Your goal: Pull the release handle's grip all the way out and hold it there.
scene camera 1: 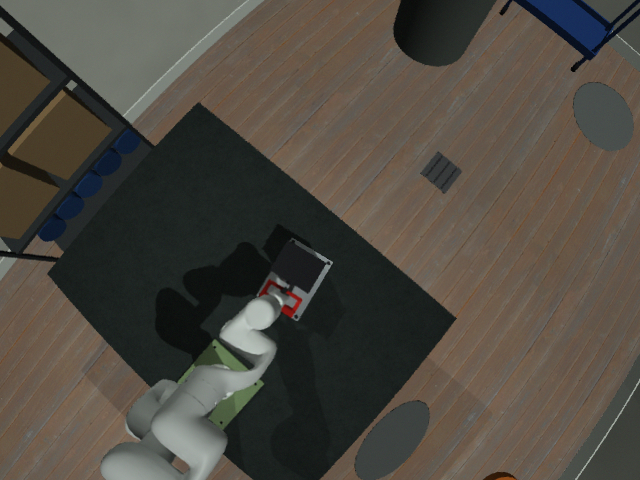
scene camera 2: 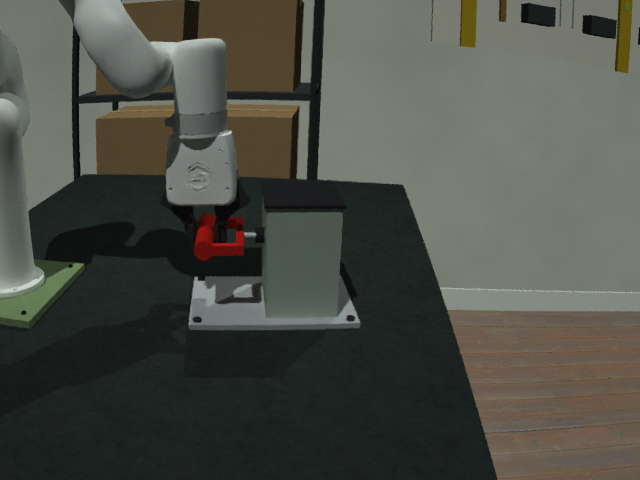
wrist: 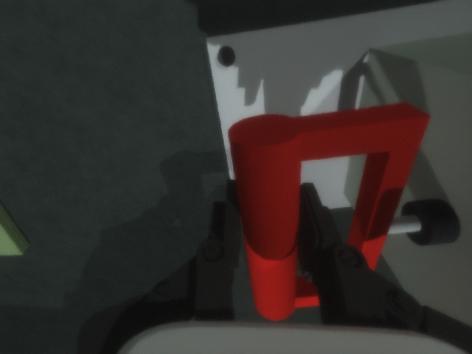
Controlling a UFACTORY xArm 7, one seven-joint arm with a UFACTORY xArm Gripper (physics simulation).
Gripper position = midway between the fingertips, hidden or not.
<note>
In view: my gripper (scene camera 2: 206,247) and a light base plate (wrist: 315,67).
My gripper also shows in the wrist view (wrist: 266,200).
</note>
